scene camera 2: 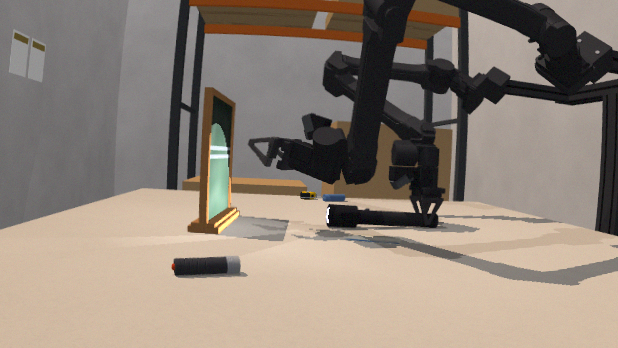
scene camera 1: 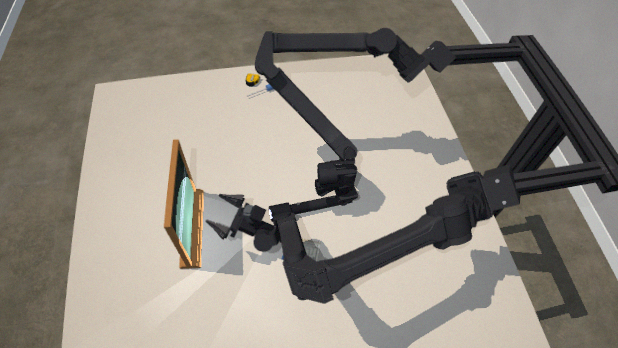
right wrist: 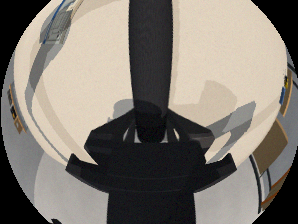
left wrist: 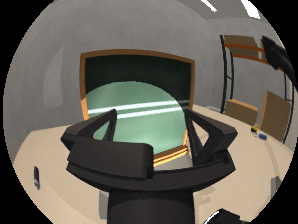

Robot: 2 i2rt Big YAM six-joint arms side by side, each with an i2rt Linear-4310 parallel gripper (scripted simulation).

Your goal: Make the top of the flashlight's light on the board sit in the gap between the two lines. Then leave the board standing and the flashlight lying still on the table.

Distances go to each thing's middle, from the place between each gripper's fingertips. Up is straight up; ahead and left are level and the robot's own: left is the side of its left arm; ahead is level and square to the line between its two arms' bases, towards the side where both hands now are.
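The wood-framed board (scene camera 2: 218, 132) is 54 cm ahead of my right hand (scene camera 2: 424, 223), 14 cm above it and 4 cm to the left of it.
My left hand (scene camera 2: 259, 142), meanwhile, is 11 cm short of the wood-framed board, 4 cm above it and 4 cm to the left of it. Going by its middle, the wood-framed board is nearer to my left hand than to my right hand.
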